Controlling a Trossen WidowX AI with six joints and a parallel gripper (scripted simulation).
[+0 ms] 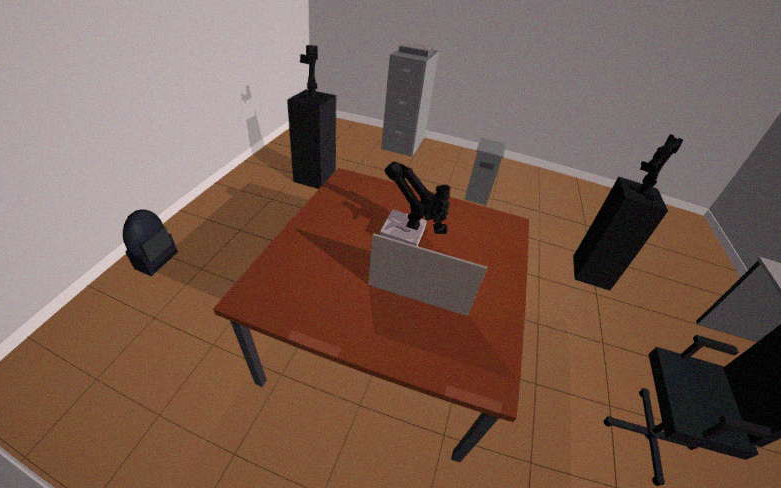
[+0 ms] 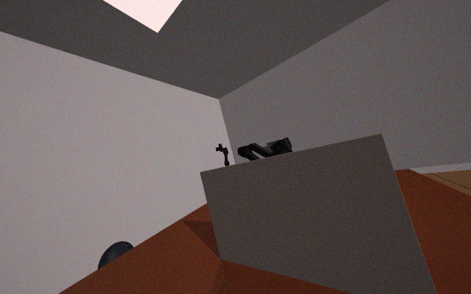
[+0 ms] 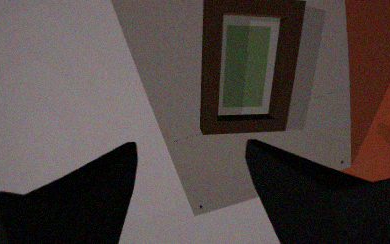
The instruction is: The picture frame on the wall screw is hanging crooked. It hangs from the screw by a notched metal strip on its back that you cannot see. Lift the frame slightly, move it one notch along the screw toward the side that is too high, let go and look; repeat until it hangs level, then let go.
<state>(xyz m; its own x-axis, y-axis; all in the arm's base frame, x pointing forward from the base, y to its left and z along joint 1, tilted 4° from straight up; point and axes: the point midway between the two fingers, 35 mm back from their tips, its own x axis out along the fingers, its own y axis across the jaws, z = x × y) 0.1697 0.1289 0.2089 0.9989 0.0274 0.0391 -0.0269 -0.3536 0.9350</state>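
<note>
Now: the brown picture frame 210 mm ahead of my gripper tip, 20 mm to the left of it and 90 mm below it. From my gripper tip the other things lie so: grey wall panel: 220 mm ahead, 20 mm to the left, 100 mm below.
</note>
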